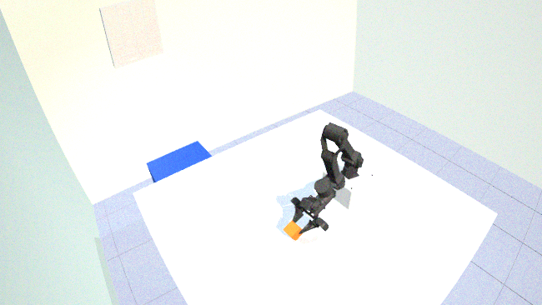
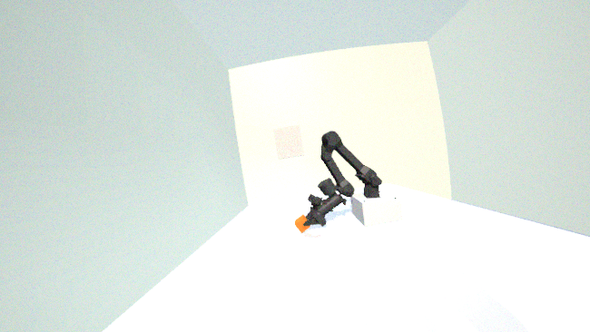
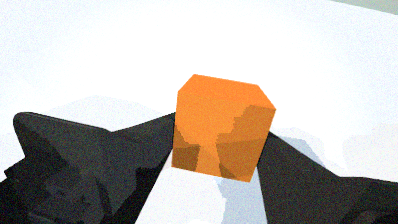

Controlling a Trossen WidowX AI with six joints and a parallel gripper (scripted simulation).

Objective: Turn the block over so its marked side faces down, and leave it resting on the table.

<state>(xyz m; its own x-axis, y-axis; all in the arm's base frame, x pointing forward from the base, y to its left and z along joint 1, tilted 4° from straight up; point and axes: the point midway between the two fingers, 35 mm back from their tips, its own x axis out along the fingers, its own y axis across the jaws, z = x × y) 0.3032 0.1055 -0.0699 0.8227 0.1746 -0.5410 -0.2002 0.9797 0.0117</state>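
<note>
Now: gripper tip 10 mm above the block.
</note>
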